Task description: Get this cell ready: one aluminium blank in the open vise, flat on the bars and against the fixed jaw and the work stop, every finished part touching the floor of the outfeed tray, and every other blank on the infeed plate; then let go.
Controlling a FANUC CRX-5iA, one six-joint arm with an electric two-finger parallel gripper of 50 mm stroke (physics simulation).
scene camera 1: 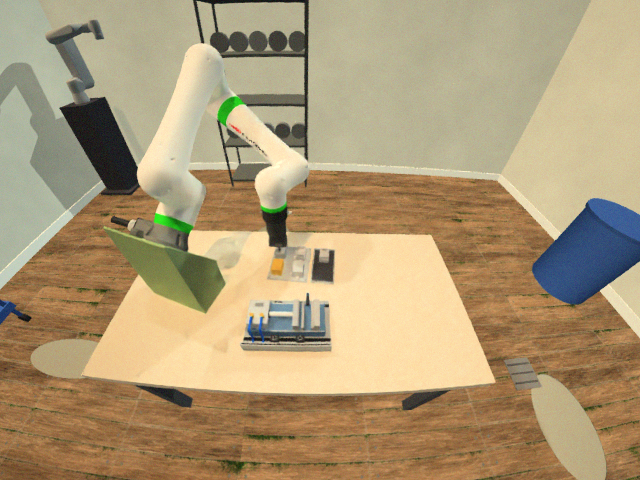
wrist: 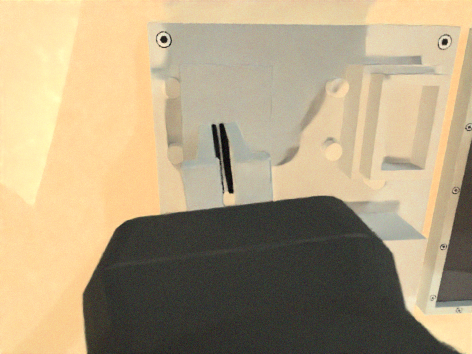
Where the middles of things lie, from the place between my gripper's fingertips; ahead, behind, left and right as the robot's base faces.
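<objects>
The infeed plate [wrist: 304, 57] is 50 mm ahead of my hand, and it's also 40 mm below it and 40 mm to the right of it.
</objects>
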